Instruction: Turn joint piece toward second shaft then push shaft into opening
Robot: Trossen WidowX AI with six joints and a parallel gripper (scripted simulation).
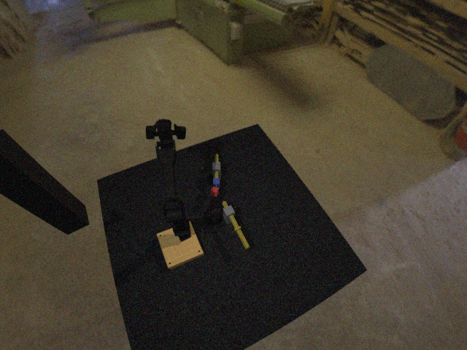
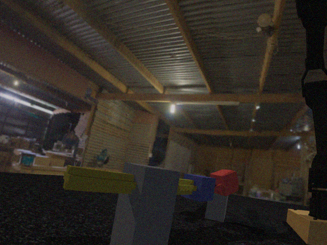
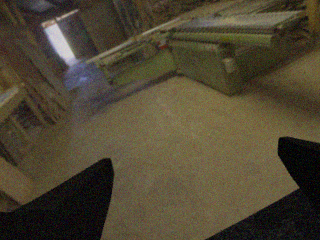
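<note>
My gripper tip is now 12 cm short of the red joint piece, 27 cm to the left of it and 37 cm above it.
</note>
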